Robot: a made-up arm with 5 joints.
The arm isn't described. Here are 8 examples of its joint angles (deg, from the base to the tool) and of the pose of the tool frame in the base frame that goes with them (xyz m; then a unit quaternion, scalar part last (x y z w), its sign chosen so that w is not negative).
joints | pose
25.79 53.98 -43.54 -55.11 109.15 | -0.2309 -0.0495 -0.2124 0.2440 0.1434 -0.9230 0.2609
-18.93 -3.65 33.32 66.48 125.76 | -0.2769 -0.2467 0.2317 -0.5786 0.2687 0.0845 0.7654
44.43 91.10 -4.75 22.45 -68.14 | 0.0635 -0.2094 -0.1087 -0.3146 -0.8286 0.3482 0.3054
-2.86 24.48 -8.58 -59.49 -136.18 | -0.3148 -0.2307 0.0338 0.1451 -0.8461 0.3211 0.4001
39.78 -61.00 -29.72 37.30 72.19 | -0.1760 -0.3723 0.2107 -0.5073 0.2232 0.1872 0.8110
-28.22 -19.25 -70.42 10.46 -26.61 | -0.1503 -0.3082 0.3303 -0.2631 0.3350 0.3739 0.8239
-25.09 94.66 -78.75 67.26 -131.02 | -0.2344 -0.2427 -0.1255 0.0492 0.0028 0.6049 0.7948
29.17 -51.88 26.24 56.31 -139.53 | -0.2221 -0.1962 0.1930 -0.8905 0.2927 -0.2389 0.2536
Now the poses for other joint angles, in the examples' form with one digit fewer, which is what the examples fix.
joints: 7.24 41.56 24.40 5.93 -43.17
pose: -0.203 -0.216 -0.145 0.299 -0.565 0.277 0.717
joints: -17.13 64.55 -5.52 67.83 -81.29
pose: -0.227 -0.186 -0.089 0.197 -0.098 0.790 0.573
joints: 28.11 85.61 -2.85 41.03 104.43
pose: -0.119 -0.149 -0.230 -0.325 -0.273 -0.774 0.470
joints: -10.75 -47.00 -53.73 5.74 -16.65
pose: -0.123 -0.376 0.284 -0.111 0.371 0.304 0.870
